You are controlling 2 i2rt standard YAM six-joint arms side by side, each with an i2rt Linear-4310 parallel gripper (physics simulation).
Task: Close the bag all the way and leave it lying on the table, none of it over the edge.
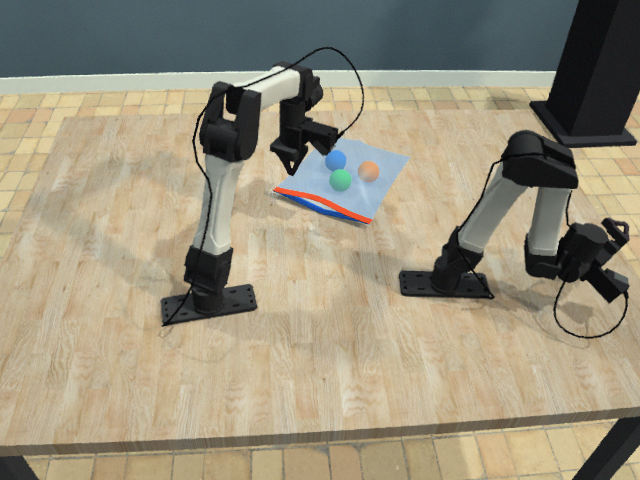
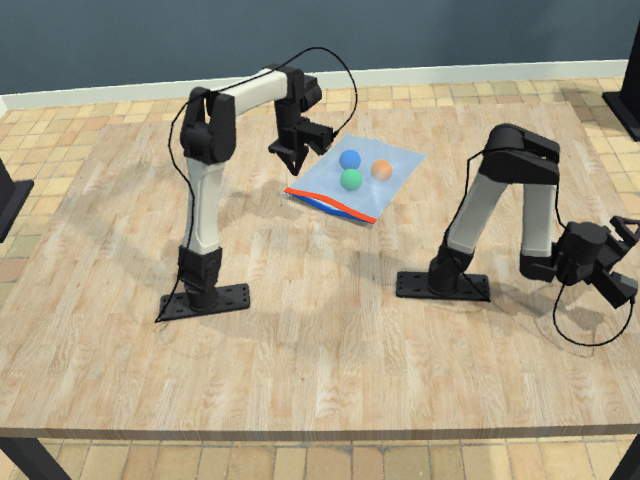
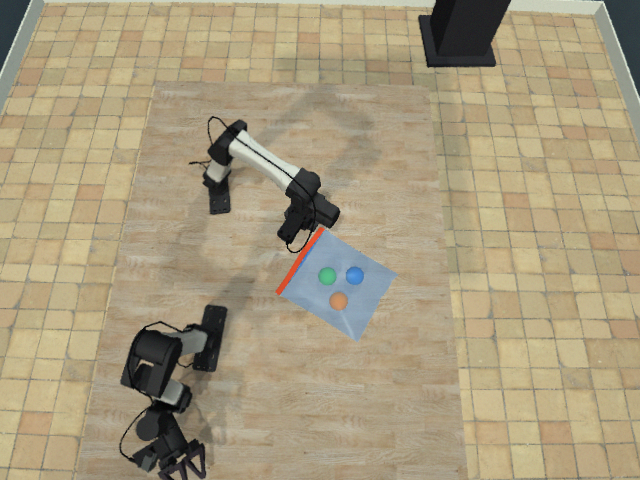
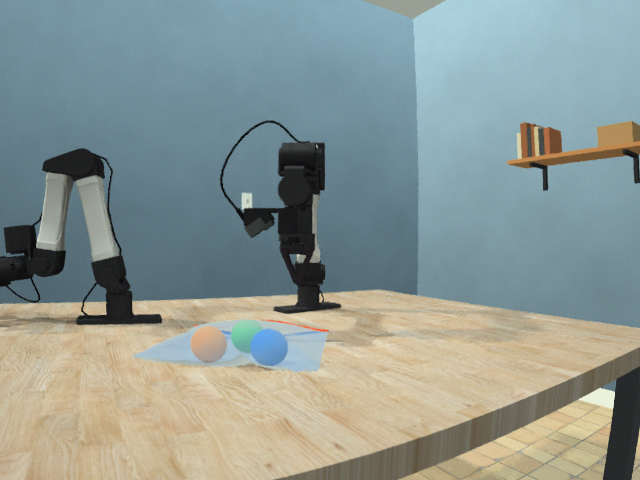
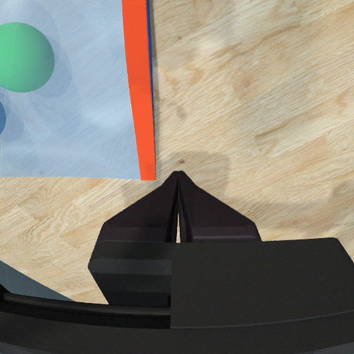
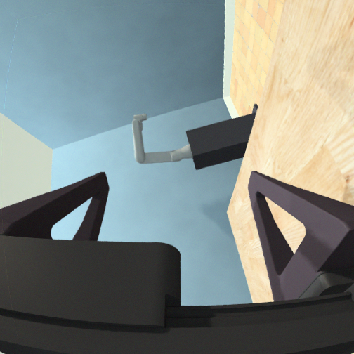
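A clear bluish bag [image 1: 385,155] [image 2: 400,160] [image 3: 372,304] [image 4: 170,348] [image 5: 75,150] lies flat on the table with a blue, a green and an orange ball inside. Its mouth has an orange-red strip [image 1: 320,198] [image 2: 330,198] [image 3: 299,261] [image 5: 140,100] above a blue strip [image 1: 321,209] [image 2: 330,209]; a gap shows between them mid-mouth. My left gripper [image 1: 292,173] [image 2: 295,173] [image 4: 298,283] [image 5: 178,178] is shut and empty, above the table beside the strip's end corner. My right gripper [image 3: 187,472] [image 6: 177,179] is open and empty, far from the bag.
The wooden table [image 1: 310,372] [image 2: 310,372] [image 3: 361,413] [image 4: 103,423] carries both arm bases [image 1: 209,304] [image 1: 444,285]. The left arm reaches over toward the bag. A black pillar [image 1: 594,67] [image 3: 465,31] stands on the floor beyond the table. A shelf [image 4: 573,153] is on the wall.
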